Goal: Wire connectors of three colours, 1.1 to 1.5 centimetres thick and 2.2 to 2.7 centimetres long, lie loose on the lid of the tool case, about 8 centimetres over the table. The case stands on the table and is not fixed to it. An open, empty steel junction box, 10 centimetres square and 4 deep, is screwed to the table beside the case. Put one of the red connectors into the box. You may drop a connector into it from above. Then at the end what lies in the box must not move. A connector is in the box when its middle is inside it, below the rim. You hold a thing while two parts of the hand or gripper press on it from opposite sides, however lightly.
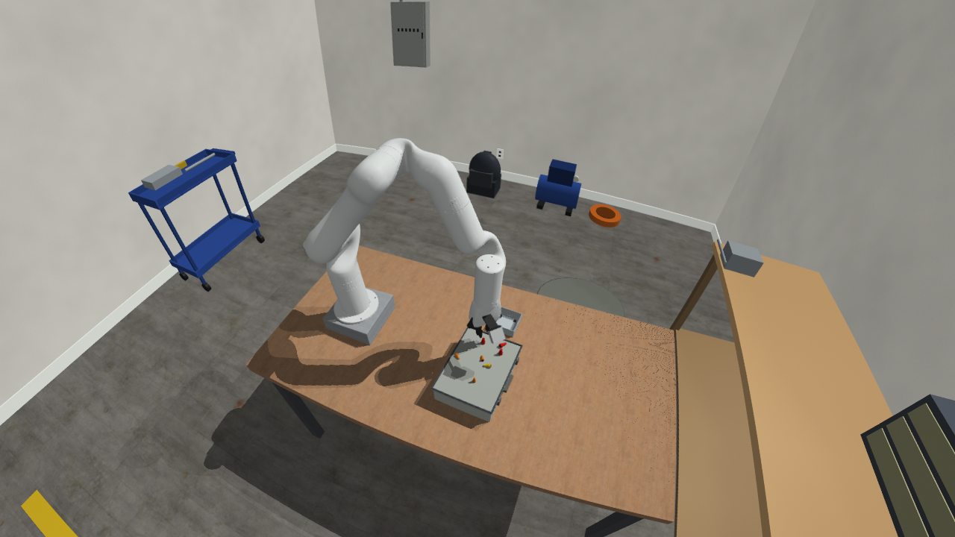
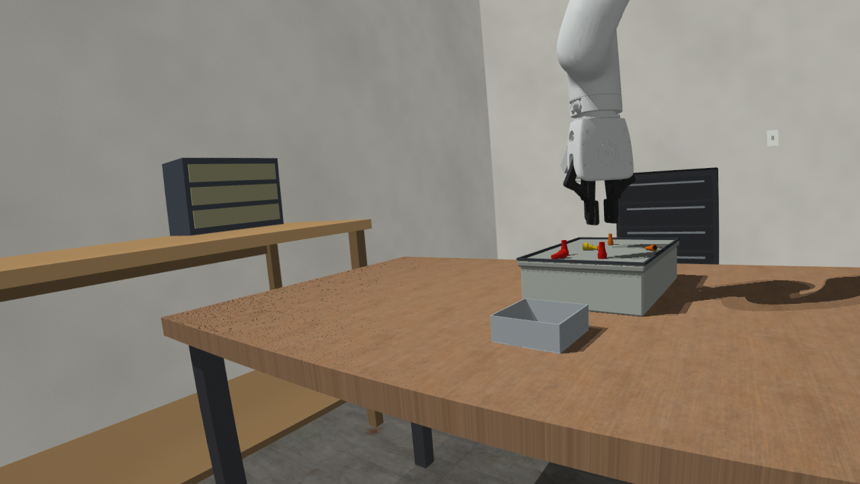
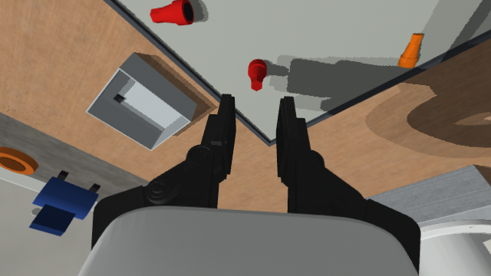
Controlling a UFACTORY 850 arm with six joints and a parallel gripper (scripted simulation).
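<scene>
The yellow connector lies 90 mm to the right of my hand, 70 mm below it and 50 mm ahead of it. From my hand the other things lie so: grey tool case (100 mm to the right, 100 mm below, 20 mm ahead).
</scene>
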